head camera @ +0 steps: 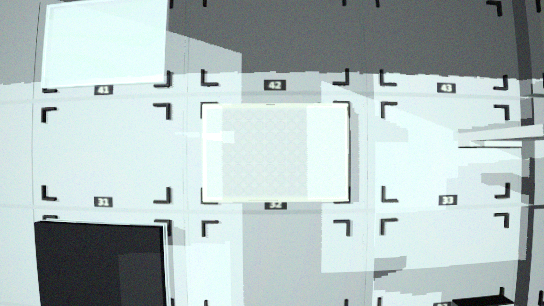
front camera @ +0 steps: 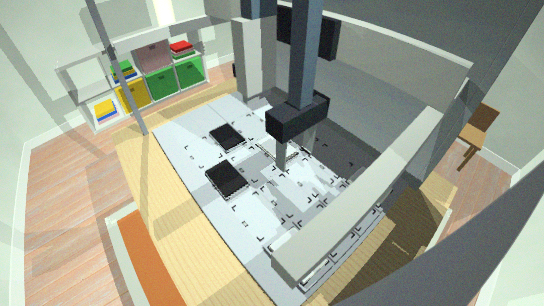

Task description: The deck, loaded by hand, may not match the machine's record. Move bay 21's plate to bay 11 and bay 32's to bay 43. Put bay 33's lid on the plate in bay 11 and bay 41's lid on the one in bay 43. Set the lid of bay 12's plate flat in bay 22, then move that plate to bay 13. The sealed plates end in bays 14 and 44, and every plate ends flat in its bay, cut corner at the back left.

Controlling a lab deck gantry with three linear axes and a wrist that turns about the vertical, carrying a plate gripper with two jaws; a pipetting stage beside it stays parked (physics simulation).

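Frame: origin at the robot's base, x left, y down, z back, level; millimetres.
Where they show: gripper, between the fingertips: [head camera: 482,224] [front camera: 294,159]; robot's base, origin of its link: [front camera: 185,147].
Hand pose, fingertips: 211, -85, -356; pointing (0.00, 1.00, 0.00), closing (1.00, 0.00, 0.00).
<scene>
Each offset is from my fingertips to the top centre of the thing, as dx, dy, dz. Level surfaces: height alone.
My gripper [front camera: 294,160] is open, lowered near the deck to the right of bay 32's plate. That pale plate {+46, +71, +128} [front camera: 272,154] [head camera: 270,152] lies within bay 32's corner marks, its wells faintly visible. A dark plate {-61, +69, +292} [front camera: 226,137] [head camera: 95,265] with a pale rim shows at bay 21, partly cut off in the head view. Another dark plate {-168, +69, +128} [front camera: 226,177] sits at bay 12. A pale lid {+153, +77, +292} [head camera: 105,45] covers bay 41, its edges slightly askew to the marks. No lid shows in bay 33 in the head view. The plates' cut corners are too faint to tell.
A thick pale beam [front camera: 357,195] crosses above the right end of the deck {dy +85} [front camera: 187,170] and hides bays there. A grey column [front camera: 254,60] stands at the back. A pale bar [head camera: 500,135] enters the head view at right.
</scene>
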